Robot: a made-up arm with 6 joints.
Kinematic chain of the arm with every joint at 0, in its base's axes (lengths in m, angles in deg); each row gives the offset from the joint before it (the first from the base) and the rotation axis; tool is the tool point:
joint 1: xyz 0 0 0.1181 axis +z
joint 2: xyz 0 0.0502 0 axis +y
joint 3: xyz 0 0 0.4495 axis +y
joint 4: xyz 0 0 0.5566 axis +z
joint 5: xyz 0 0 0 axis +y
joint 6: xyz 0 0 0.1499 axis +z
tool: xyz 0 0 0
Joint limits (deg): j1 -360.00..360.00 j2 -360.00..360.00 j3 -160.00..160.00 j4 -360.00..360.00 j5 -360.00..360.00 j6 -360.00..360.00
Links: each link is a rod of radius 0.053 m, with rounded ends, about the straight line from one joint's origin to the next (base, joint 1, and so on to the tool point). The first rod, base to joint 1, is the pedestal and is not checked.
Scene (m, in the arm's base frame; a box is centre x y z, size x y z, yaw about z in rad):
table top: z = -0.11
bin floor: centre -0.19 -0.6 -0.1 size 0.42 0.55 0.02 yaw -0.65
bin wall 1: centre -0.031 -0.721 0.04 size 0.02 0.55 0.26 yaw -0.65
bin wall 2: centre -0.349 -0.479 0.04 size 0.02 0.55 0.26 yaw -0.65
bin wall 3: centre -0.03 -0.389 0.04 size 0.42 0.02 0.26 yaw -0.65
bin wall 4: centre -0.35 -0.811 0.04 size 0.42 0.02 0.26 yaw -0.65
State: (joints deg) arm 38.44 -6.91 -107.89 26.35 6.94 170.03
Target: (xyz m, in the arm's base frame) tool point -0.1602 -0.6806 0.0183
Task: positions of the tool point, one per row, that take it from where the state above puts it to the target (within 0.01 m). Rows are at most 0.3 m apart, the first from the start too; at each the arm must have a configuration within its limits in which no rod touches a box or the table.
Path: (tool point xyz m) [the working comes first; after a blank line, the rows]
Joints at the target: 81.11 -26.47 -109.32 26.00 2.55 170.03
Straight joint move there: touches bin wall 2.

1: -0.4904 -0.5476 0.3750
2: -0.3474 -0.6688 0.4702
3: -0.2619 -0.7159 0.2345
4: -0.1602 -0.6806 0.0184

